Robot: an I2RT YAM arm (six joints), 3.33 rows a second.
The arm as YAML. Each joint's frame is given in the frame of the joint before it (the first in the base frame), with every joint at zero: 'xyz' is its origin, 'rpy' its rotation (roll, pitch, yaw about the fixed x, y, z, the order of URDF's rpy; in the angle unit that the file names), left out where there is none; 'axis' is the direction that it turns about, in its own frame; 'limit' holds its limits. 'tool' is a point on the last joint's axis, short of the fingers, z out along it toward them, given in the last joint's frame.
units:
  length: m
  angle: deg
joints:
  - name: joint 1
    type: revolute
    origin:
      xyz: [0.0, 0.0, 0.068]
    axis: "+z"
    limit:
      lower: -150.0
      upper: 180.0
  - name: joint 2
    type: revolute
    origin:
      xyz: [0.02, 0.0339, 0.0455]
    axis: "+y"
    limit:
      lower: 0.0
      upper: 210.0
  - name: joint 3
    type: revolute
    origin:
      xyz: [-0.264, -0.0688, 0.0]
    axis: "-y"
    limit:
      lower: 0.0
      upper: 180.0
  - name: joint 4
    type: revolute
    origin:
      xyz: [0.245, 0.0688, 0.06]
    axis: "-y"
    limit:
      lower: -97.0
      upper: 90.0
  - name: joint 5
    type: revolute
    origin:
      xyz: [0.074, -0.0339, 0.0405]
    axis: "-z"
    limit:
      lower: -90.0
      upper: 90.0
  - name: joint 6
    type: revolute
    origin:
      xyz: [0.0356, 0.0, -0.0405]
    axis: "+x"
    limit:
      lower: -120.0
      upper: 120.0
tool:
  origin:
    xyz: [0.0, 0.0, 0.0]
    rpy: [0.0, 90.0, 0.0]
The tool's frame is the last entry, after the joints.
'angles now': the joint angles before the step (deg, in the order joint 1, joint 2, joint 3, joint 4, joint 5, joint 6). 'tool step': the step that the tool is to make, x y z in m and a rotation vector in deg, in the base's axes. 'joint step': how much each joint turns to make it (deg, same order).
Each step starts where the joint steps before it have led.
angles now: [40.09 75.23 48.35 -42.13 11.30 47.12]
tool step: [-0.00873 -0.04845 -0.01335 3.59 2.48 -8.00]
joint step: [-9.75 -7.84 -8.16 0.38 -4.69 -0.06]
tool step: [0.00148 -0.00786 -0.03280 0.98 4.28 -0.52]
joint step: [-2.77 3.47 -5.20 5.49 -3.51 -1.15]
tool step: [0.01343 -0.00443 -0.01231 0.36 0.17 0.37]
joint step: [-3.00 4.10 -0.37 4.60 -1.42 -3.08]
